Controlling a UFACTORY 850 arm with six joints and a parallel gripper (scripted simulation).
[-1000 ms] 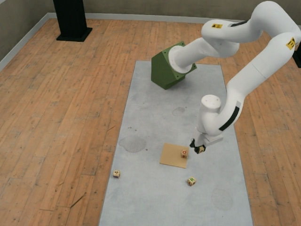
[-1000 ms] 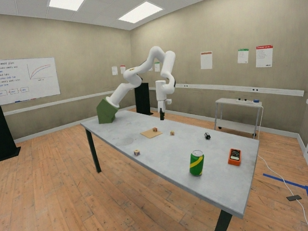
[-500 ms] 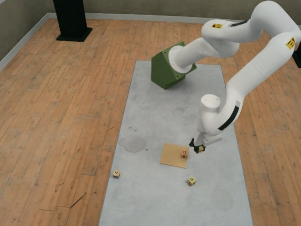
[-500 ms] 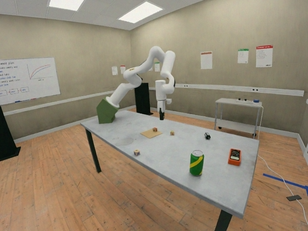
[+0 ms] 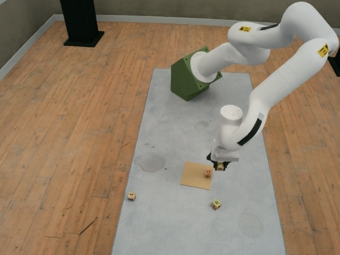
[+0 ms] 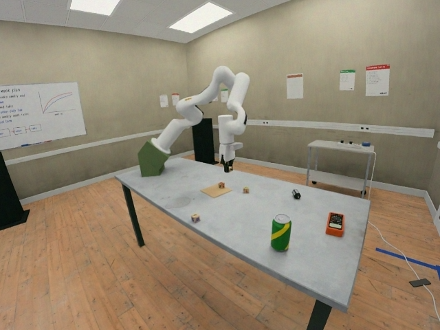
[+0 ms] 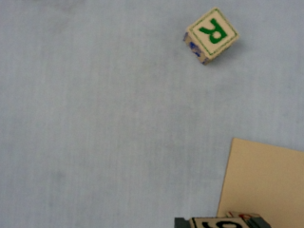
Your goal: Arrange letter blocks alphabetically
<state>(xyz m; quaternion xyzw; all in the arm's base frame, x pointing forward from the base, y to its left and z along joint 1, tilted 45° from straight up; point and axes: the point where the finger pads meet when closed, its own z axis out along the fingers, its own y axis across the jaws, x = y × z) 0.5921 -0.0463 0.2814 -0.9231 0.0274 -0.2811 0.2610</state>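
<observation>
Right now my hand is 2 cm past the tan square mat, 9 cm to the left of it and 12 cm above it. Round my hand: block marked 4 (15 cm ahead, 37 cm to the right, 11 cm below); green can (52 cm ahead, 27 cm to the right, 6 cm below); small black object (40 cm ahead, 11 cm to the left, 10 cm below).
</observation>
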